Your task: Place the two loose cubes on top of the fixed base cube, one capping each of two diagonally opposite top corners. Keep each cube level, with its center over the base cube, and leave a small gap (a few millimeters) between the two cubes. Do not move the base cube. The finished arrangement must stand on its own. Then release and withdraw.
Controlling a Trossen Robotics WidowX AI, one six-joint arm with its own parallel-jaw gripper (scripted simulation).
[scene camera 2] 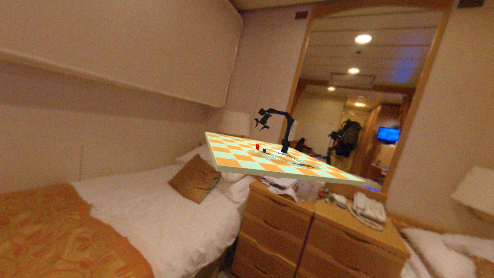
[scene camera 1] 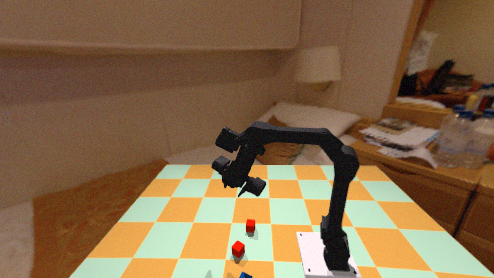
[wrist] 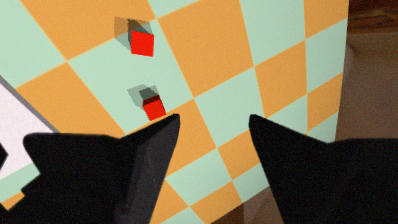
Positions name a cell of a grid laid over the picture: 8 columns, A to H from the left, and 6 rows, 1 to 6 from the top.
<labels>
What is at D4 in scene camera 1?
The gripper.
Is the gripper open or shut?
Open.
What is the gripper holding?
Nothing.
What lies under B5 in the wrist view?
The gripper.
</labels>
